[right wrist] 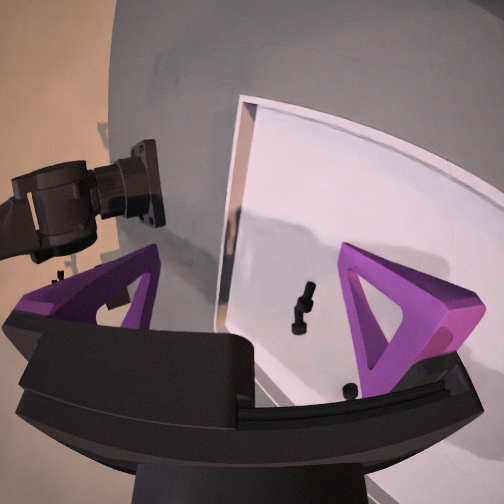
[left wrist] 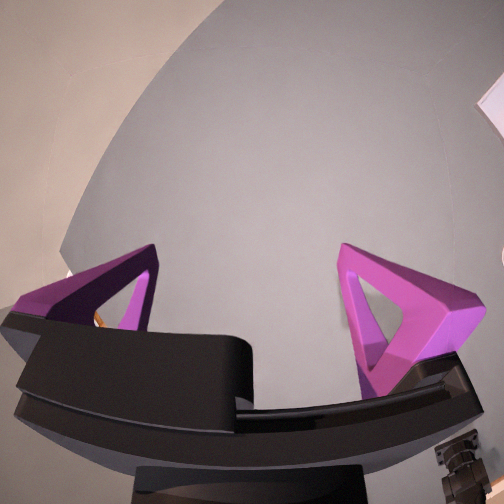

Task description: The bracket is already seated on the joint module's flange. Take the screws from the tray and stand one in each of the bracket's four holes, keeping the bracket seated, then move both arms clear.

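Observation:
In the right wrist view the white tray [right wrist: 370, 240] lies on the grey mat. Two black screws [right wrist: 303, 308] lie together in it between my fingers, and a third screw [right wrist: 350, 390] sits by the right finger's base. My right gripper [right wrist: 248, 280] is open and empty above the tray. The dark joint module with its square bracket [right wrist: 142, 183] stands at the left, off the tray. In the left wrist view my left gripper [left wrist: 247, 280] is open and empty over bare grey mat. The joint module [left wrist: 462, 470] shows at the bottom right corner.
A corner of the white tray [left wrist: 492, 105] shows at the right edge of the left wrist view. The mat's curved edge and the tan table surface lie to the left in both views.

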